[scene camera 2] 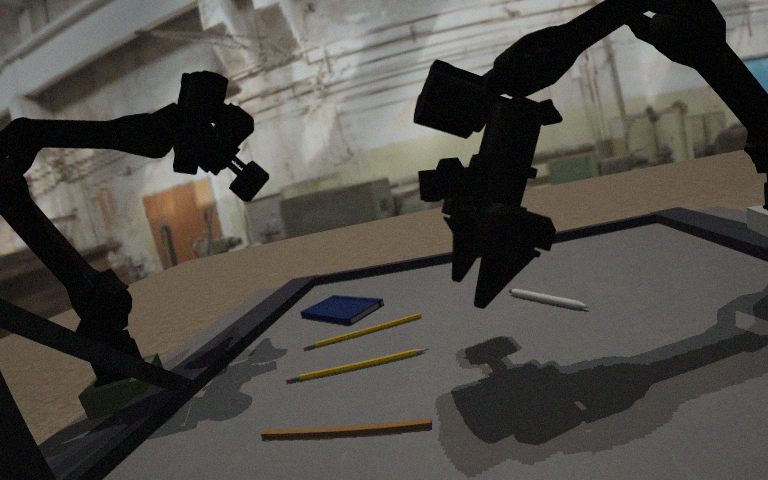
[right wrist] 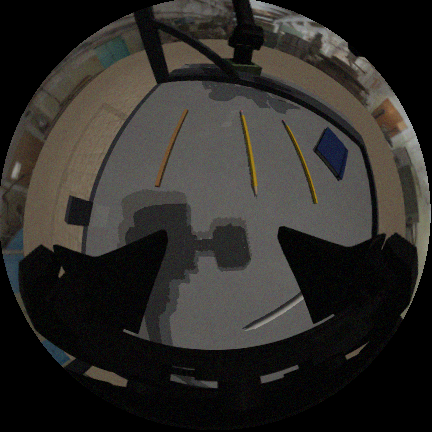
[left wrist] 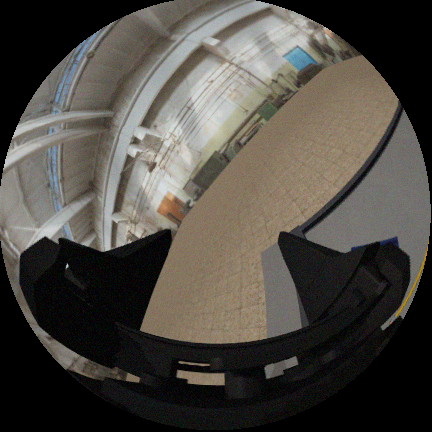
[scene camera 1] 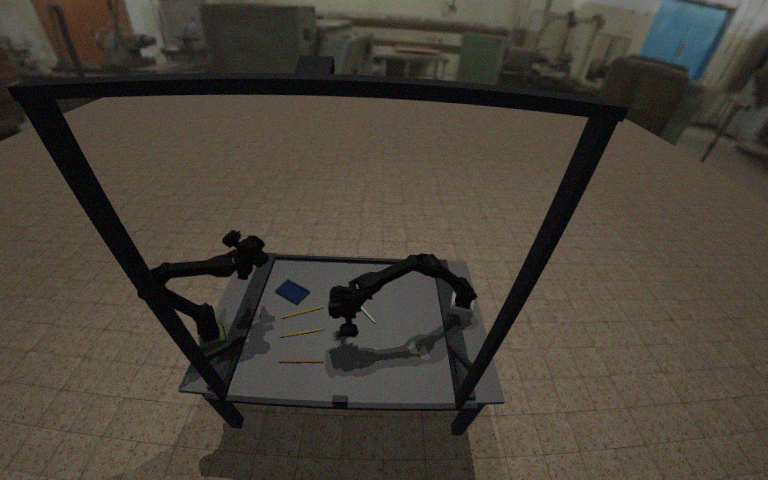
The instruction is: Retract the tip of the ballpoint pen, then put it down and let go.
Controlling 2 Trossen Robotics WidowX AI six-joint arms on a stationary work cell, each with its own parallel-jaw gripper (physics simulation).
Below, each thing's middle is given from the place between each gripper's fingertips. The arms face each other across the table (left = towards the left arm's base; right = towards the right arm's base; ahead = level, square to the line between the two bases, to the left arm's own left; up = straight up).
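Labels:
Measured from my right hand, the blue notebook (scene camera 2: 346, 310) is 8 cm below, 28 cm ahead and 19 cm to the left. The green object (scene camera 2: 101, 401) is 7 cm below my right hand, 52 cm to the left of it and 6 cm ahead of it. Going by their middles, of the things named here the blue notebook is the nearest to my right hand.
For my left hand, the blue notebook is 32 cm below it, 4 cm behind it and 14 cm to the right of it. The green object is 30 cm below my left hand, 18 cm to the left of it and 26 cm behind it.

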